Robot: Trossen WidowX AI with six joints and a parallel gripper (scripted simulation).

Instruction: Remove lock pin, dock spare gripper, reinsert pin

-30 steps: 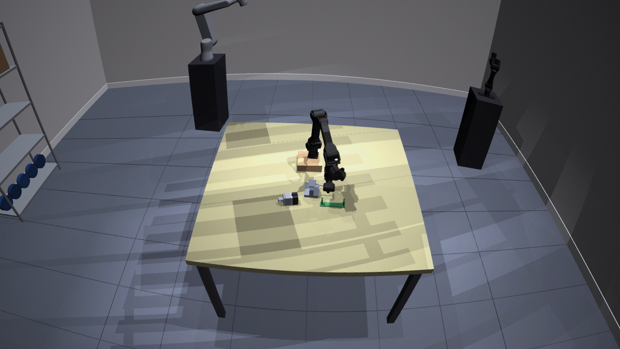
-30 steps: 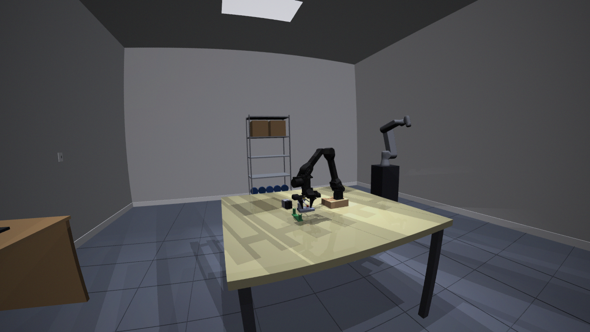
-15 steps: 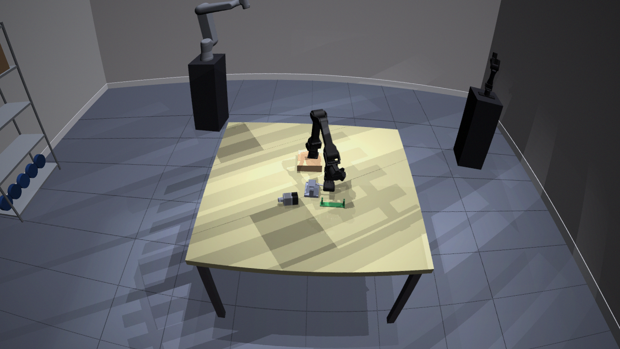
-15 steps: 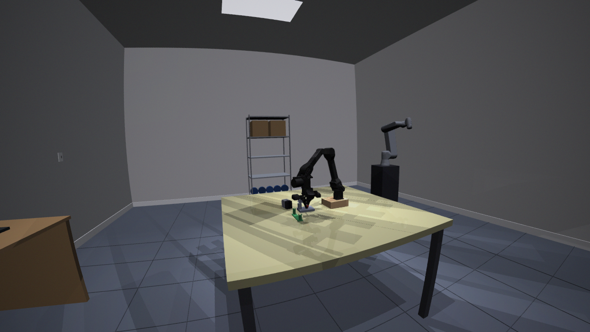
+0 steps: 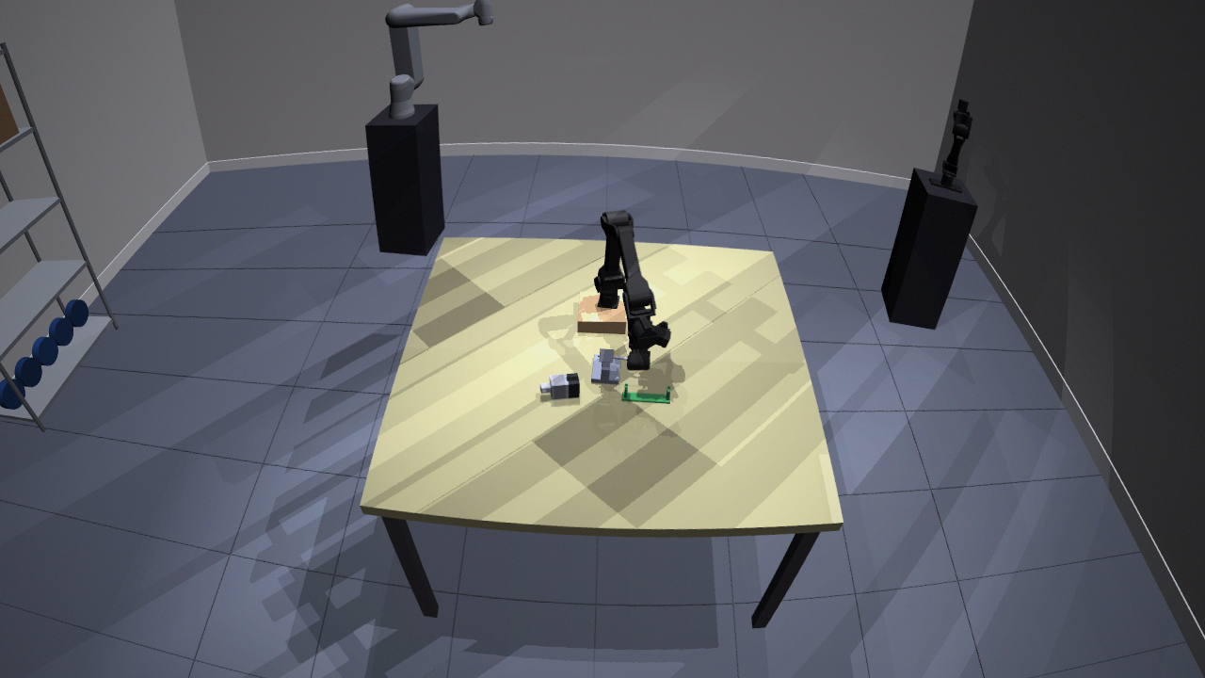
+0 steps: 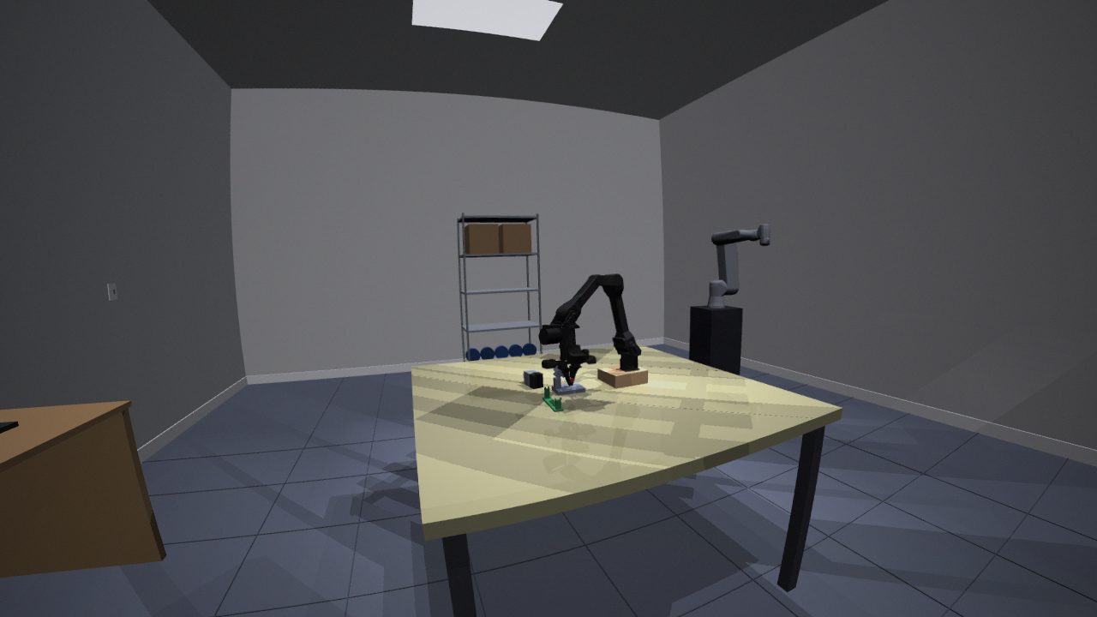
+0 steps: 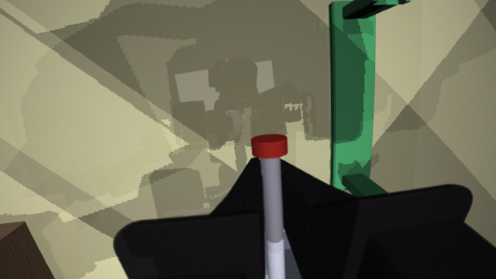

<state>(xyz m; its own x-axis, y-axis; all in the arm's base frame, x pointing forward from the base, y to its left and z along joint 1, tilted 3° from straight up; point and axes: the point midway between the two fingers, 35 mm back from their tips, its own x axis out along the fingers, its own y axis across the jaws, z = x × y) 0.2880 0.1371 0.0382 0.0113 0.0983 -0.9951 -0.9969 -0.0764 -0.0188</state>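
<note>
Now: gripper tip 70 mm short of the green rack, 30 mm to the right of it and 30 mm above it. Also, from my gripper tip: mount: 100 mm to the right; then spare gripper: 220 mm to the right, 100 mm ahead, 20 mm below.
</note>
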